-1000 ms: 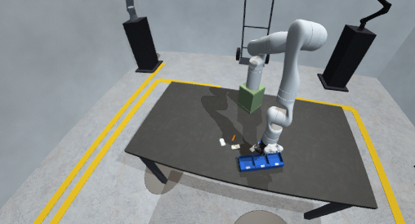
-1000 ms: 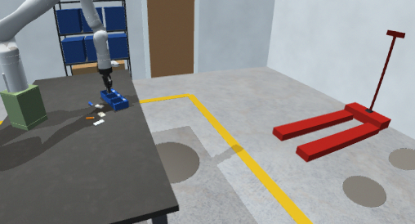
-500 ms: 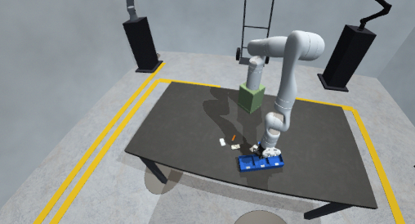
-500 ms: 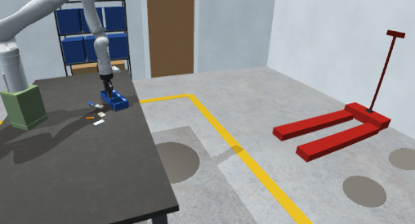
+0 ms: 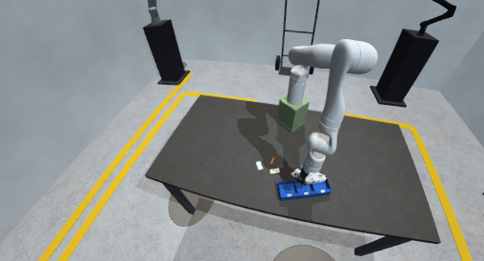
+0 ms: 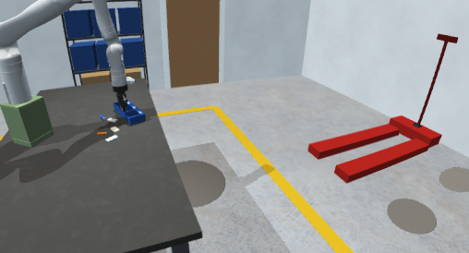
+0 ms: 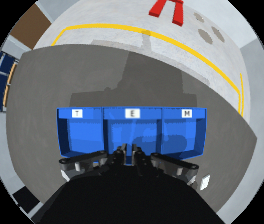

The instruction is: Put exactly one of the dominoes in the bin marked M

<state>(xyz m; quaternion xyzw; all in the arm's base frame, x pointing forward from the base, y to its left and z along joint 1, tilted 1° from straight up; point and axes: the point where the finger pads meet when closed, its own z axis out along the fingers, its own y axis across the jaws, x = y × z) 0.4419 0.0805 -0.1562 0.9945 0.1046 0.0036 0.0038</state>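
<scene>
My hand is 20 mm short of the blue three-compartment bin and 20 mm above it. Round my hand: small orange piece 170 mm to the right, 120 mm behind, 30 mm below; then small blue piece 110 mm behind, 30 mm below, 10 mm to the left; then white domino 70 mm behind, 40 mm to the right, 30 mm below.
</scene>
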